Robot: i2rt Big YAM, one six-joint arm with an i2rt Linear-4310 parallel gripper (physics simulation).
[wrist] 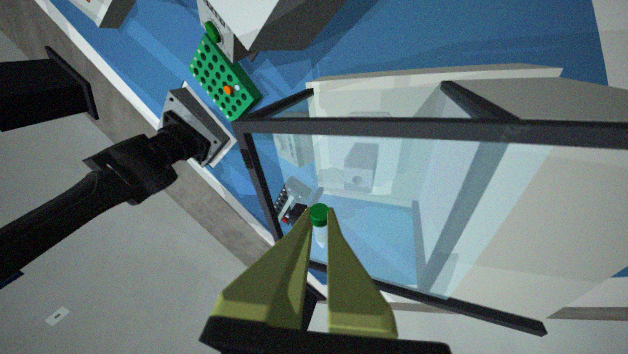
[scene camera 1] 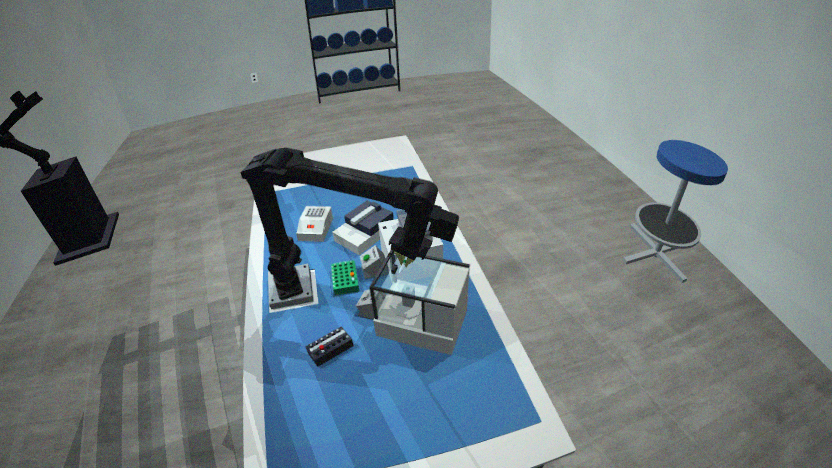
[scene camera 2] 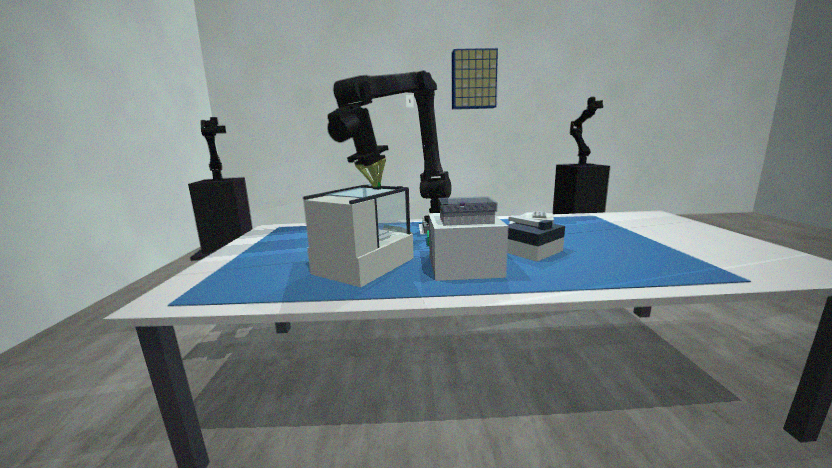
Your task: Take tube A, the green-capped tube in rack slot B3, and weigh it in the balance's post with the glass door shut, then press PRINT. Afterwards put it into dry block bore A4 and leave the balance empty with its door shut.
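Places are measured from the arm's base along level axes (x ahead, y left, z up), in millimetres.
Pixels of known places: gripper, between the fingertips: (wrist: 320,213) (scene camera 1: 404,264) (scene camera 2: 377,186); arm's base, origin of its link: (wrist: 188,136) (scene camera 1: 288,284).
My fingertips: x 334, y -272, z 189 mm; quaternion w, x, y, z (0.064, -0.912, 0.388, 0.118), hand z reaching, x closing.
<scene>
For each thing: its top centre in the pictures, then the offset to it from my fingertips. "spot": a spot on its surface instead.
- green-capped tube, centre of its top: (wrist: 317,240) 13 mm up, 9 mm back, 11 mm right
- green rack, centre of its top: (wrist: 219,83) (scene camera 1: 344,274) 191 mm down, 137 mm back, 236 mm left
- orange-capped tube, centre of its top: (wrist: 227,90) 167 mm down, 115 mm back, 202 mm left
- white device, centre of its top: (scene camera 2: 531,213) (scene camera 1: 312,215) 151 mm down, 166 mm back, 570 mm left
- black block, centre of its top: (wrist: 284,209) (scene camera 1: 327,340) 173 mm down, 269 mm back, 29 mm right
- green-button box, a spot on its surface: (scene camera 1: 370,264) spot: 158 mm down, 46 mm back, 209 mm left
My gripper (scene camera 1: 405,260) (scene camera 2: 377,183) (wrist: 320,213) is shut on the green-capped tube (wrist: 319,215), which points down between the yellow-green fingertips. It is at about the height of the glass balance's top (scene camera 1: 448,302) (scene camera 2: 331,238) (wrist: 380,126); its exact gap to the frame cannot be told. In the wrist view the balance's post (wrist: 361,160) shows through the glass, with its round hole visible. Whether the glass door is shut cannot be told. The green rack (scene camera 1: 344,277) (wrist: 245,95) holds an orange-capped tube (wrist: 228,90). A white device (scene camera 1: 314,224) has dark holes and a red display.
The PRINT box (scene camera 1: 364,305) (wrist: 296,150) stands by the balance. A black block (scene camera 1: 330,349) with a red item lies in front of it. A green-button box (scene camera 1: 370,264) stands by the rack. White boxes (scene camera 1: 353,237) (scene camera 2: 470,250) stand beyond. A blue stool (scene camera 1: 692,161) is off the table.
</scene>
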